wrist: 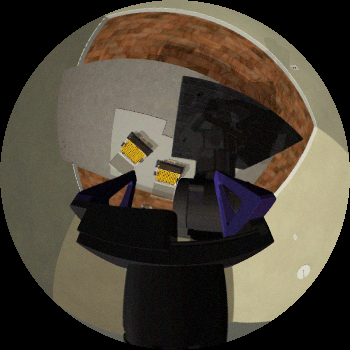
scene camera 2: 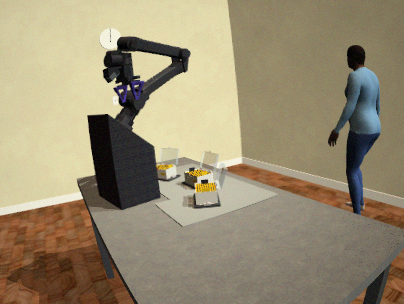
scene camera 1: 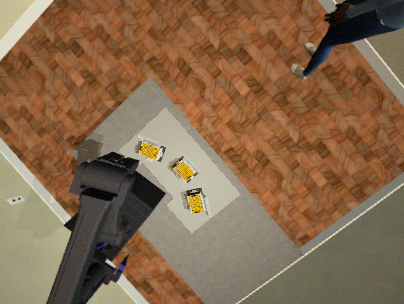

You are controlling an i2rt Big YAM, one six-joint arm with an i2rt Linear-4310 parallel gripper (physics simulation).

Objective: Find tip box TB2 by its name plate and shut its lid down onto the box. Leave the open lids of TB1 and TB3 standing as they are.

same spot on pale mat: (scene camera 2: 235, 194) = (scene camera 1: 213, 191)
